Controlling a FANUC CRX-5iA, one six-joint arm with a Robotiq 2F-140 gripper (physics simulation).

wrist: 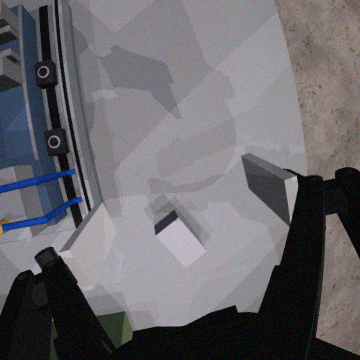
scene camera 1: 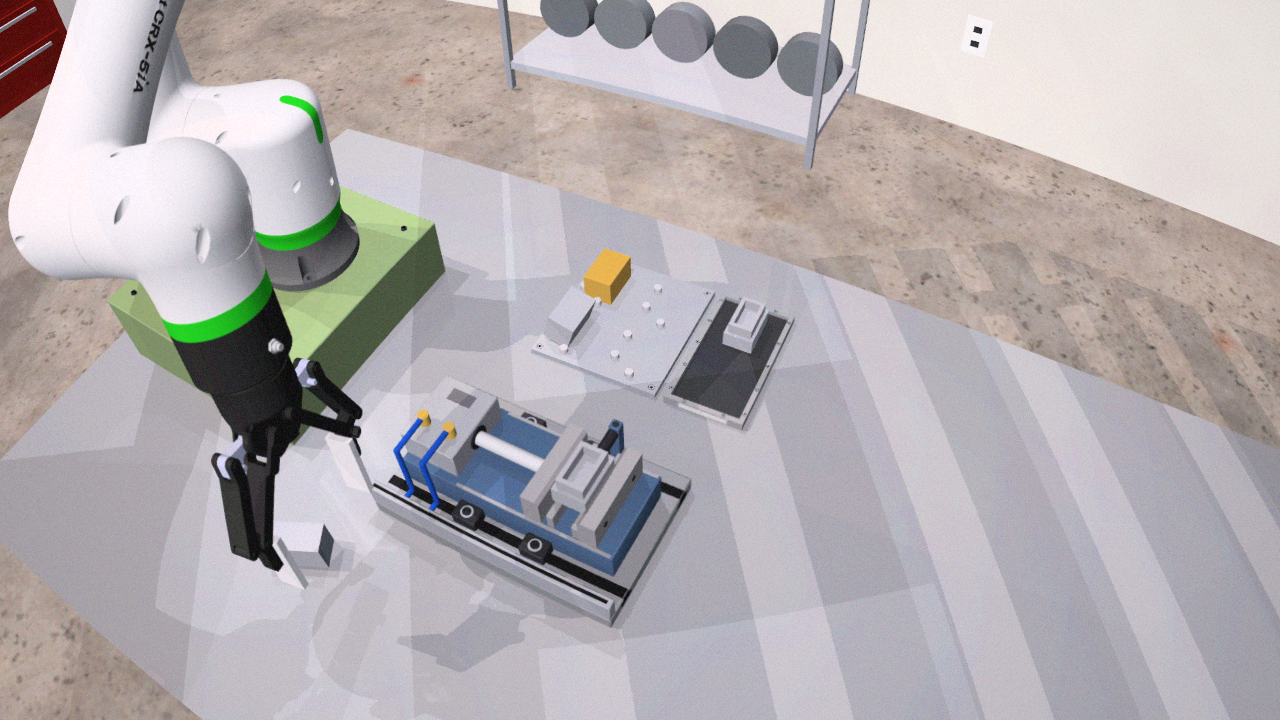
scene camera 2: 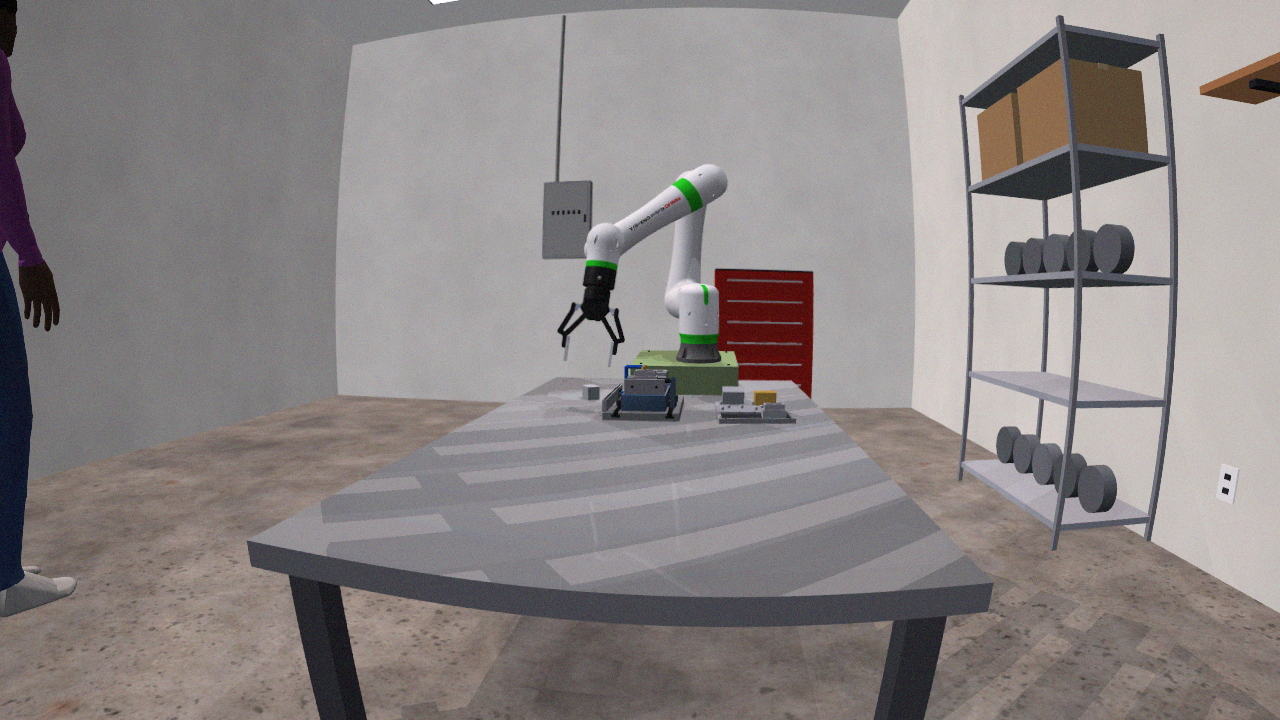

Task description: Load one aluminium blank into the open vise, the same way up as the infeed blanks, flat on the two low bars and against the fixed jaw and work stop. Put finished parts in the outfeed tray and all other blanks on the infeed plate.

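Pixels of known places: gripper, fingertip midpoint: [wrist: 175, 195] [scene camera 1: 328, 533] [scene camera 2: 586, 363]; arm's base at its link origin: [scene camera 1: 306, 250] [scene camera 2: 698, 359].
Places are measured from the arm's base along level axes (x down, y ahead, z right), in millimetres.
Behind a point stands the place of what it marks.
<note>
The gripper [scene camera 1: 322, 512] @(x -13, y 294, z 335 mm) [scene camera 2: 588, 356] @(x -13, y 294, z 335 mm) [wrist: 180, 217] @(x -13, y 294, z 335 mm) is wide open and empty, above a loose plain aluminium blank [scene camera 1: 304, 544] @(x 60, y 231, z 336 mm) [scene camera 2: 590, 392] @(x 76, y 247, z 330 mm) [wrist: 181, 243] @(x 60, y 216, z 332 mm). The blank lies on the table beside the vise [scene camera 1: 640, 519] @(x 52, y 550, z 161 mm) [wrist: 15, 125] @(x 38, y 401, z 192 mm), turned at an angle to the fingers in the wrist view. A part with a pocket on top [scene camera 1: 583, 474] @(x -3, y 491, z 164 mm) sits between the vise jaws. Another plain blank [scene camera 1: 570, 315] @(x 49, y 361, z -66 mm) [scene camera 2: 733, 394] @(x 61, y 374, z -76 mm) is on the infeed plate [scene camera 1: 657, 349] @(x 90, y 466, z -89 mm). A pocketed part [scene camera 1: 744, 324] @(x 71, y 557, z -153 mm) [scene camera 2: 774, 410] @(x 71, y 577, z -157 mm) lies in the outfeed tray [scene camera 1: 711, 380] @(x 92, y 545, z -70 mm), near its back end.
A yellow block [scene camera 1: 608, 275] @(x 54, y 372, z -152 mm) [scene camera 2: 764, 396] @(x 65, y 383, z -162 mm) stands at the infeed plate's back corner. Two blue hoses [scene camera 1: 407, 456] [wrist: 40, 185] @(x 38, y 331, z 202 mm) rise at the vise's end near the gripper. The green robot base [scene camera 1: 384, 286] @(x 24, y 127, z -1 mm) [scene camera 2: 644, 360] @(x 2, y 16, z 178 mm) stands behind. A person [scene camera 2: 10, 223] stands at far left.
</note>
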